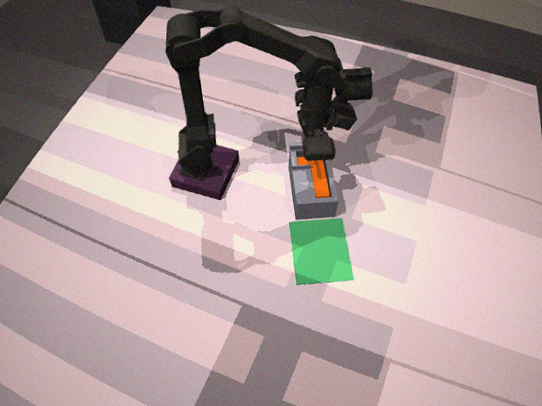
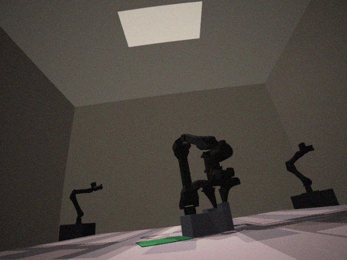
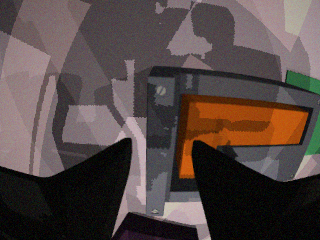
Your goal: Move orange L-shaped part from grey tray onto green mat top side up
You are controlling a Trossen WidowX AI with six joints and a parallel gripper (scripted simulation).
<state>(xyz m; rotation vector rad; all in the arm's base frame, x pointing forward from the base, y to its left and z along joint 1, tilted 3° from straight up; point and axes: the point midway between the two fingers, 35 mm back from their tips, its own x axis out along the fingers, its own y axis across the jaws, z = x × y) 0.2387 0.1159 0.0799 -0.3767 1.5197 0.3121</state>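
Right now the orange L-shaped part is 50 mm to the right of my gripper tip, 30 mm below it and 20 mm ahead of it.
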